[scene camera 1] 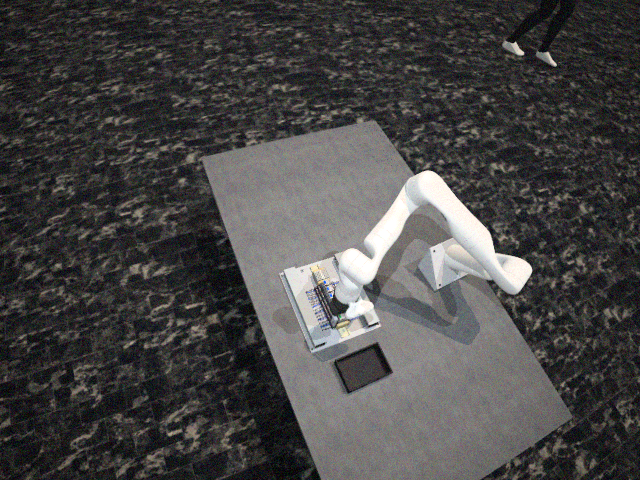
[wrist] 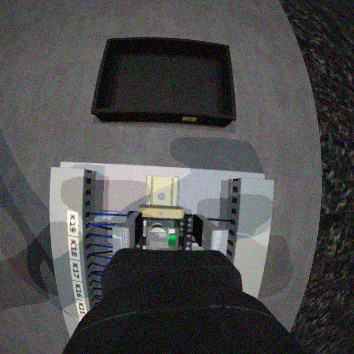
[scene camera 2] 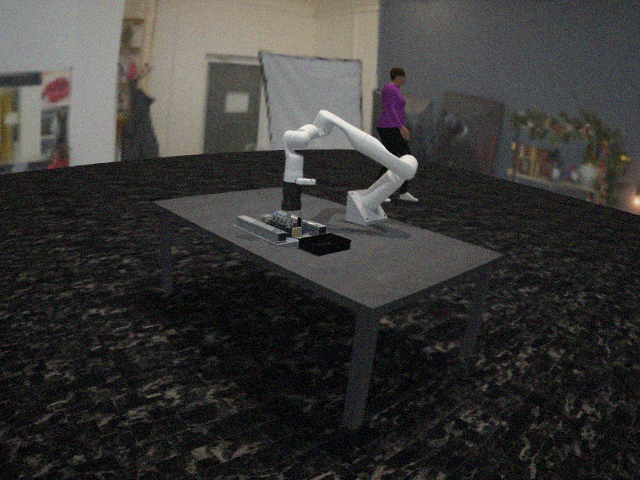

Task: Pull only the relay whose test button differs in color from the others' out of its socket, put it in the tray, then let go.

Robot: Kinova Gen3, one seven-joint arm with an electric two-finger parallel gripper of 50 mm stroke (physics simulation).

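Frame: origin at the arm's base, x ahead, y left, z up, level; millimetres.
Where they show: gripper, fingertip midpoint: (scene camera 1: 340, 321) (wrist: 167, 223) (scene camera 2: 294, 227); arm's base, origin of the base link: (scene camera 1: 453, 256) (scene camera 2: 368, 201).
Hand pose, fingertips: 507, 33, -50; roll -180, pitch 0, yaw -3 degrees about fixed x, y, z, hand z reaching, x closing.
Observation:
Things, the pixels of their centre, and the offset from my fingertips, as dx, dy, dz. "*": a spot on its surface instead. Level surfaces: height alone.
- relay with a green test button, body centre: (wrist: 160, 232) -6, -8, +6
- black tray, body centre: (wrist: 165, 77) (scene camera 1: 363, 367) (scene camera 2: 324, 243) +0, +170, -25
- white panel, body centre: (wrist: 157, 290) (scene camera 1: 329, 299) (scene camera 2: 279, 229) -14, -100, -37
- tan rail, surface spot: (wrist: 162, 186) * -3, +36, -38
- end stop, body centre: (wrist: 160, 210) (scene camera 2: 296, 231) -6, +11, -17
- table, its level: dz -42
The relay with a green test button (wrist: 160, 240) sits in its socket at the end of the row, beside the tan end stop in the wrist view. Blue buttons show on other relays (scene camera 1: 324, 282) farther along the row in scene camera 1. My gripper (wrist: 167, 223) (scene camera 2: 292, 219) is open and points down over that end of the row. Its fingers stand on either side of the green-button relay, with nothing gripped. The gripper body hides the rest of the row in the wrist view. The black tray (scene camera 1: 363, 367) (scene camera 2: 324, 246) (wrist: 165, 80) lies beside the panel and is empty.
The white panel (wrist: 120, 192) carries a tan rail (wrist: 162, 186), an end stop (wrist: 161, 212) and raised wire ducts (wrist: 65, 195) (wrist: 257, 210) on both sides. Blue wires run from the sockets to the left duct. A person (scene camera 2: 393, 111) is in the background beyond the table (scene camera 2: 413, 258).

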